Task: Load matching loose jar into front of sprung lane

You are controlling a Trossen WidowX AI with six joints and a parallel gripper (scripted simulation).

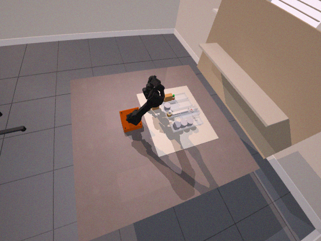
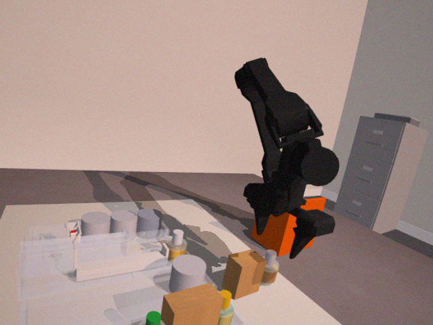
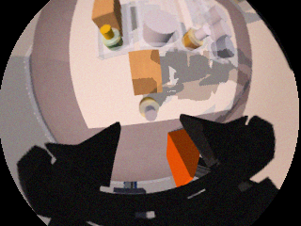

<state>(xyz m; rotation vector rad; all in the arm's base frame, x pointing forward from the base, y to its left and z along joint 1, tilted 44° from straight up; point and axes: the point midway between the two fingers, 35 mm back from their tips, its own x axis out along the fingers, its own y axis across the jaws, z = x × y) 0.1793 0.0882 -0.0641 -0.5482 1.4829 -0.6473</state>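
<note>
Now: the brown box 70 mm ahead of my gripper tip and 50 mm below it. Round my gripper tip: clear sprung lane 300 mm ahead, 150 mm to the right, 60 mm below.
</note>
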